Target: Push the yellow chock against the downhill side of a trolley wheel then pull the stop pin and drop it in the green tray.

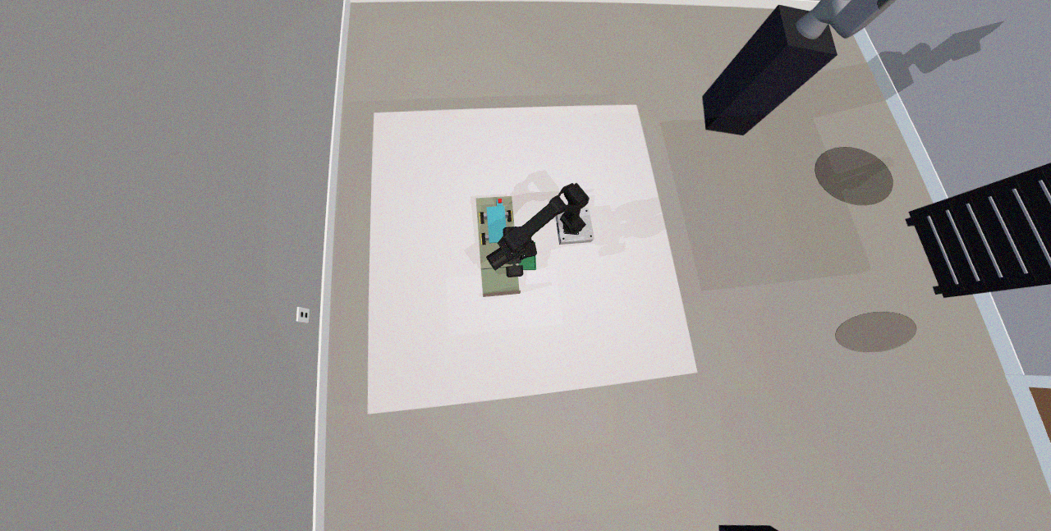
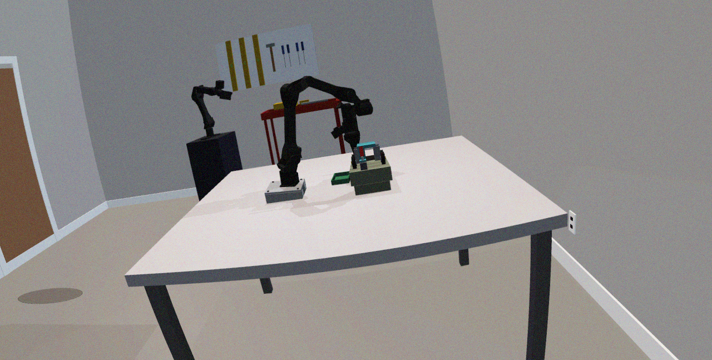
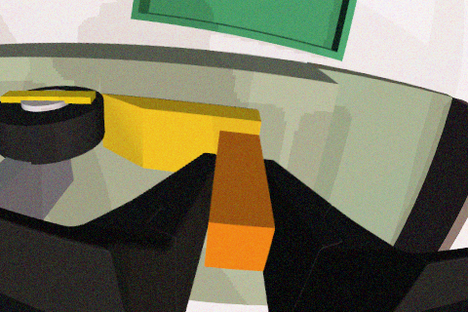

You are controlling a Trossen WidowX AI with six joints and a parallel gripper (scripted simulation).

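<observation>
The red-headed stop pin is 7 cm ahead of my gripper tip, 21 cm to the right of it and 3 cm above it. The rest, counted from my gripper tip: cyan trolley: 7 cm ahead, 11 cm to the right, 2 cm above; then yellow chock: 2 cm to the right, 1 cm below; then green tray: 7 cm behind, 2 cm to the right, 10 cm below.
</observation>
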